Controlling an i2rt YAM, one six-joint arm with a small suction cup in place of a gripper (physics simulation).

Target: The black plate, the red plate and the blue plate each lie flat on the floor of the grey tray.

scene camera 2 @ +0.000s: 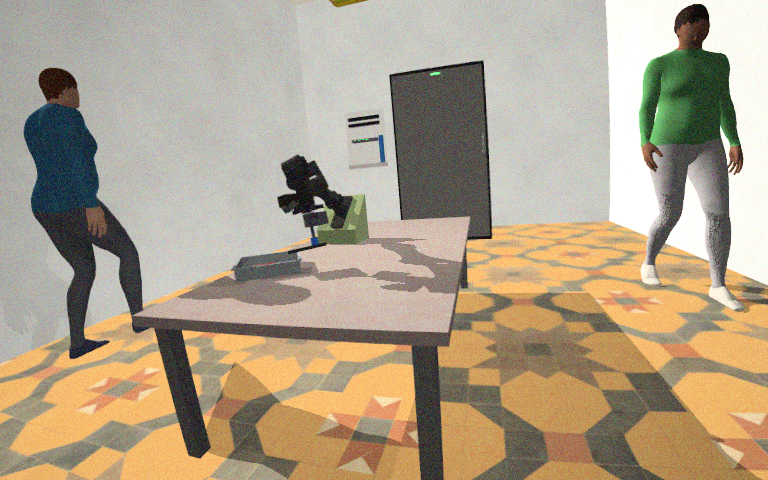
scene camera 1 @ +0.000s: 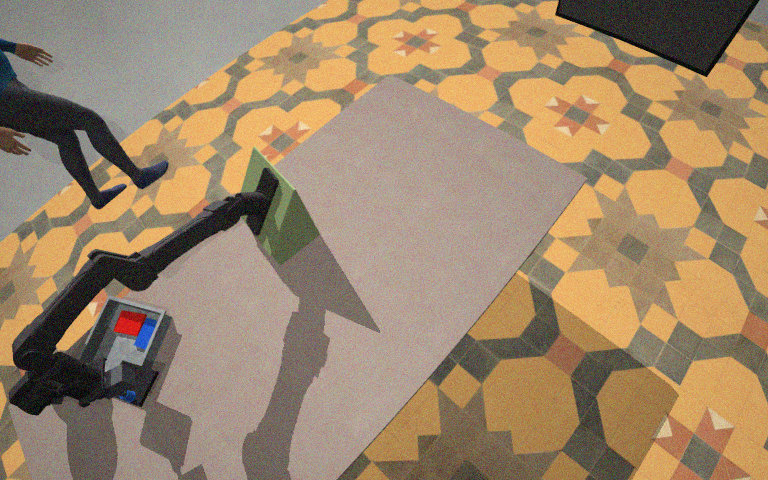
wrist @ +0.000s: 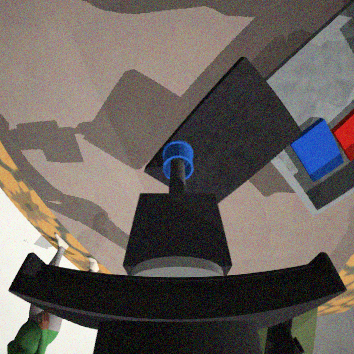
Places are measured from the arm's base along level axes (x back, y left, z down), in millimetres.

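Pixels of known places: end effector, tool point: [scene camera 2: 316,247] [scene camera 1: 134,398] [wrist: 176,148]; arm's base, origin of the base link: [scene camera 2: 342,212] [scene camera 1: 262,202] [wrist: 277,331].
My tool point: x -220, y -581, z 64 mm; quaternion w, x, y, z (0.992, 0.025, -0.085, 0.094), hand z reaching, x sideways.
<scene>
For each thing: its top centre in the pictures, then the offset to it from my tool point. Level surfaces: height alone.
- black plate, middle of its top: [wrist: 224,157] [scene camera 1: 126,381] [scene camera 2: 306,243] dy +5, dx +46, dz -16 mm
- grey tray, middle of its top: [scene camera 1: 119,337] [scene camera 2: 268,258] dy -8, dx +223, dz +41 mm
- red plate, middle of its top: [scene camera 1: 128,322] dy +15, dx +277, dz +78 mm
- blue plate, middle of its top: [wrist: 319,153] [scene camera 1: 147,333] dy +58, dx +200, dz +78 mm
- table, its level: dz +91 mm
My suction cup [scene camera 1: 128,395] [scene camera 2: 314,241] [wrist: 178,161] points down and is shut on the black plate [scene camera 1: 148,391] [scene camera 2: 300,249] [wrist: 235,120], near one end of its upper face. The plate hangs slightly tilted above the table, beside the grey tray [scene camera 1: 139,304] [scene camera 2: 266,271], and its shadow shows apart from it. In the wrist view the plate's far end is close to the tray's edge or overlaps it in view. The red plate [scene camera 1: 129,323] [wrist: 348,136] and the blue plate [scene camera 1: 145,333] [wrist: 318,150] lie side by side inside the tray, seemingly flat.
The arm's base is on a tilted green stand [scene camera 1: 297,226] [scene camera 2: 357,217] at the table's edge. The arm partly hides the tray in scene camera 1. One person in blue [scene camera 2: 62,158] and one in green [scene camera 2: 688,101] stand away from the table [scene camera 2: 368,311].
</scene>
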